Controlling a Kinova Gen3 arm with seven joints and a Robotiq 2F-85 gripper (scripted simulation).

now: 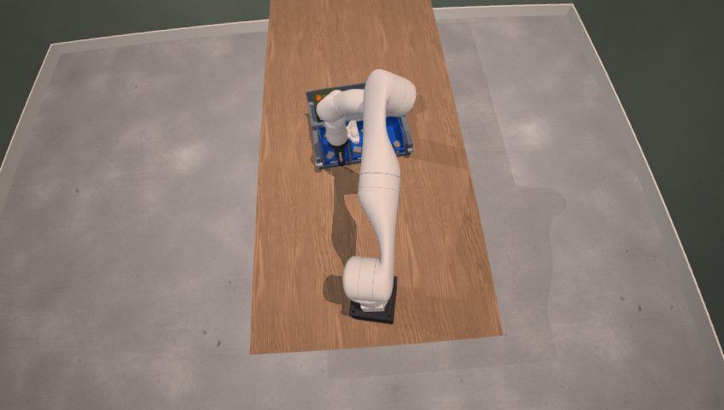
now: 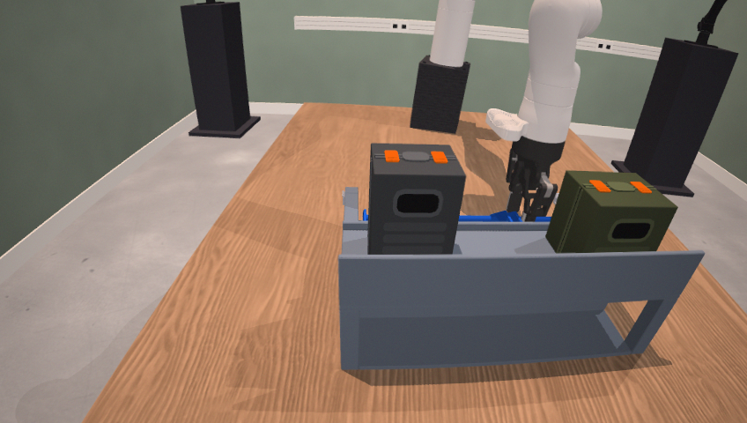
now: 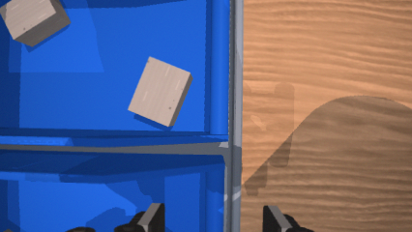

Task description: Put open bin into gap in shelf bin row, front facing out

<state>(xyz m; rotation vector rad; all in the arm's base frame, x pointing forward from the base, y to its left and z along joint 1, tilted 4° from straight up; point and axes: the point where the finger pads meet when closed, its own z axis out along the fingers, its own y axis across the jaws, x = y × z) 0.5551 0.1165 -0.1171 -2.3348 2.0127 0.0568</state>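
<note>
My gripper is now 12 cm short of the grey part, 6 cm to the right of it and 3 cm above it. From my hand the other things lie so: grey shelf (12 cm ahead, 8 cm to the right, 2 cm above).
</note>
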